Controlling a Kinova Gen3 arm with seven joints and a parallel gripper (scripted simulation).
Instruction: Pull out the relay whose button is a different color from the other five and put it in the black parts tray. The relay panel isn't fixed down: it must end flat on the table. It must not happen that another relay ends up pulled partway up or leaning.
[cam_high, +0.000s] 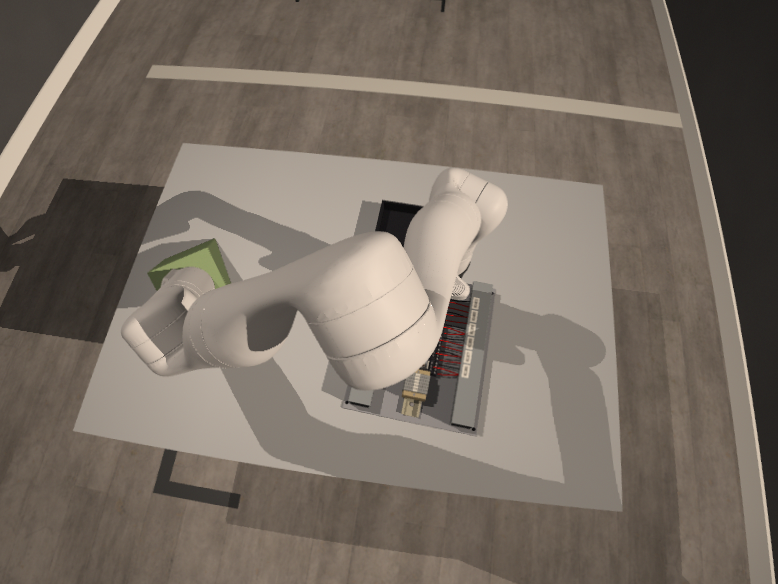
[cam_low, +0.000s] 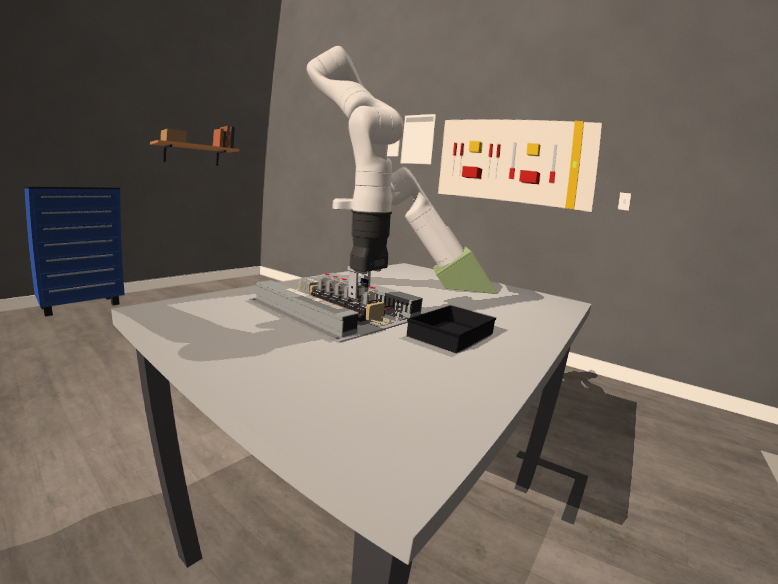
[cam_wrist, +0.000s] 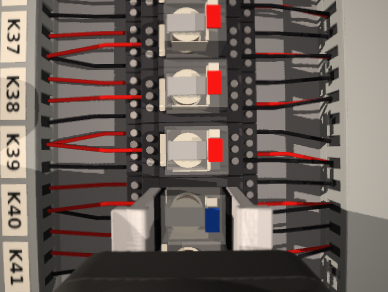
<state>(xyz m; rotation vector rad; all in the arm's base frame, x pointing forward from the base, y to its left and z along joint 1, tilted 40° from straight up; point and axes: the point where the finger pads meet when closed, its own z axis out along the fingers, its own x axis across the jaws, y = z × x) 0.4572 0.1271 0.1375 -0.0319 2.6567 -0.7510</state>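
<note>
The relay lies 10 mm below my hand. Round my hand: black parts tray (200 mm to the left, 60 mm behind, 50 mm below); relay panel (70 mm to the right, 40 mm below, 10 mm behind).
</note>
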